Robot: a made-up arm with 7 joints.
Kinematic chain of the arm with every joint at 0, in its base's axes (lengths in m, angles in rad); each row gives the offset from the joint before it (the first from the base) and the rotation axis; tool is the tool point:
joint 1: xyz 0 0 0.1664 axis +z
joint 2: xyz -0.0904 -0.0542 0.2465 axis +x
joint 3: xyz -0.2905 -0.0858 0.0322 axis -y
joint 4: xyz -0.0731 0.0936 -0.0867 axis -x
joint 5: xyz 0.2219 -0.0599 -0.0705 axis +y
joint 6: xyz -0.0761 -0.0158 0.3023 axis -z
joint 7: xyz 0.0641 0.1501 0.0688 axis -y
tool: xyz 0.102 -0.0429 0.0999
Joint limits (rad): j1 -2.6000..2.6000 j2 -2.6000..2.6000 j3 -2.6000..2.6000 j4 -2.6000..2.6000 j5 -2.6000..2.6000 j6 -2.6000..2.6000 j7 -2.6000..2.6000
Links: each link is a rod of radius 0.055 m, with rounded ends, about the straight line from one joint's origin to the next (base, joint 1, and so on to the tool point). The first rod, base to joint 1, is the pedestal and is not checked.
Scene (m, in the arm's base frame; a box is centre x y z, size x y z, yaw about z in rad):
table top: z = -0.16
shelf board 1: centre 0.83 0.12 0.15 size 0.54 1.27 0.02 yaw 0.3
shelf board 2: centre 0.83 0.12 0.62 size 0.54 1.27 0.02 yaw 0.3
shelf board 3: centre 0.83 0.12 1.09 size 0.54 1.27 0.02 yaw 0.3
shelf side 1: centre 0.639 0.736 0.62 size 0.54 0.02 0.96 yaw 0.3
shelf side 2: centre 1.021 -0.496 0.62 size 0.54 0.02 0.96 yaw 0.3
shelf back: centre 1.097 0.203 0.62 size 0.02 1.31 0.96 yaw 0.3
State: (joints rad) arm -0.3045 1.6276 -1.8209 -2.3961 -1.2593 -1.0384 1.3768
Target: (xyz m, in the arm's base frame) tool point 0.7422 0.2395 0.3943
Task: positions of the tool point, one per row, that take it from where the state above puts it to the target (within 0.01 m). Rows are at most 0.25 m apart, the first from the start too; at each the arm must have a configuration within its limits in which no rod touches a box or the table.
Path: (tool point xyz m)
1: -0.4220 -0.2034 0.6594
2: -0.3117 -0.0314 0.7788
3: -0.1301 0.1177 0.8105
4: 0.0816 0.1964 0.7451
5: 0.2606 0.1885 0.5954
6: 0.3484 0.1177 0.3943
7: 0.4546 0.1638 0.4054
8: 0.5570 0.2004 0.4128
9: 0.6536 0.2262 0.4106
10: 0.7422 0.2395 0.3943

